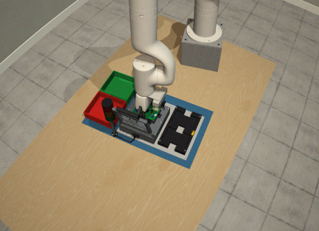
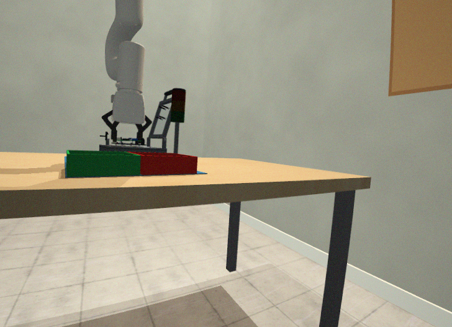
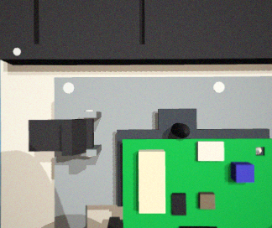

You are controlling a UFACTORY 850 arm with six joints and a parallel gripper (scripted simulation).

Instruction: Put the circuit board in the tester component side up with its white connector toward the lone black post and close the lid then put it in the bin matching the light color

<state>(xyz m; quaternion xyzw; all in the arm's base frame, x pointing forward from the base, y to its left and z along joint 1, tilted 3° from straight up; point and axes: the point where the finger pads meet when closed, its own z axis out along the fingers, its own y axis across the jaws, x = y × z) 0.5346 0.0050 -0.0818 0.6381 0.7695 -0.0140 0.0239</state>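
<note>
Now: the green circuit board right at my hand. From my hand the other things lie so: clear lid: 120 mm ahead, 20 mm to the left, 100 mm above; latch hook: 70 mm behind, 50 mm to the left; red bin: 80 mm ahead, 190 mm to the right, 70 mm below.
</note>
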